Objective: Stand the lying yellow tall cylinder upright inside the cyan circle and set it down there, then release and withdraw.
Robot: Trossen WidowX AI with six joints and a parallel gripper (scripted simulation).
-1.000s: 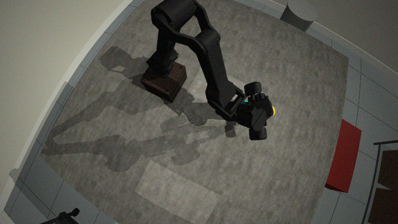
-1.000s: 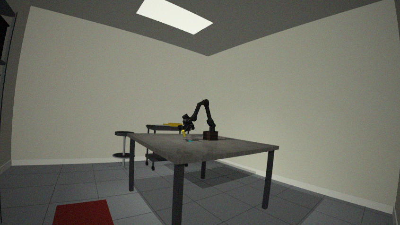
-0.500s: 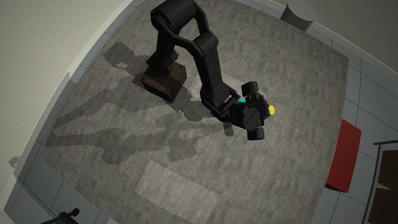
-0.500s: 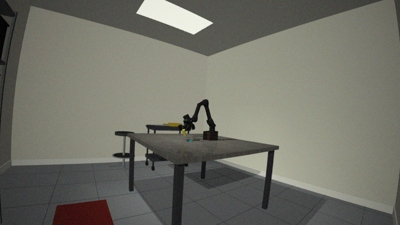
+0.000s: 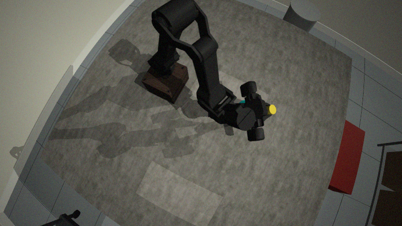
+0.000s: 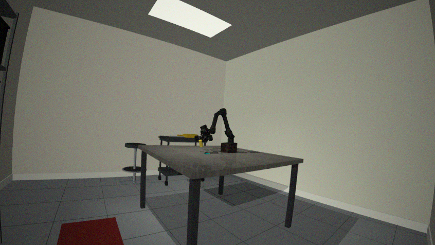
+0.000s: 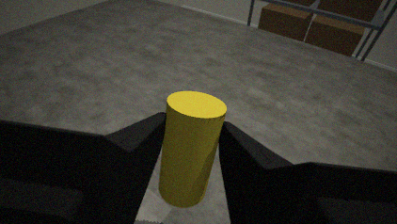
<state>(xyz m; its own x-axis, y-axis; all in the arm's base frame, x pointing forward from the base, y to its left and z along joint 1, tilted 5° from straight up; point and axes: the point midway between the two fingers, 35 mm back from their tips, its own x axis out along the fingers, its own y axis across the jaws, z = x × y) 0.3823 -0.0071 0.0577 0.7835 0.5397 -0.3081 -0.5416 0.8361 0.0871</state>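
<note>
The cyan circle lies 120 mm below my gripper tip, 80 mm behind it and 20 mm to the left of it. From my gripper tip the other things lie so: yellow cylinder (20 mm below, 10 mm behind).
</note>
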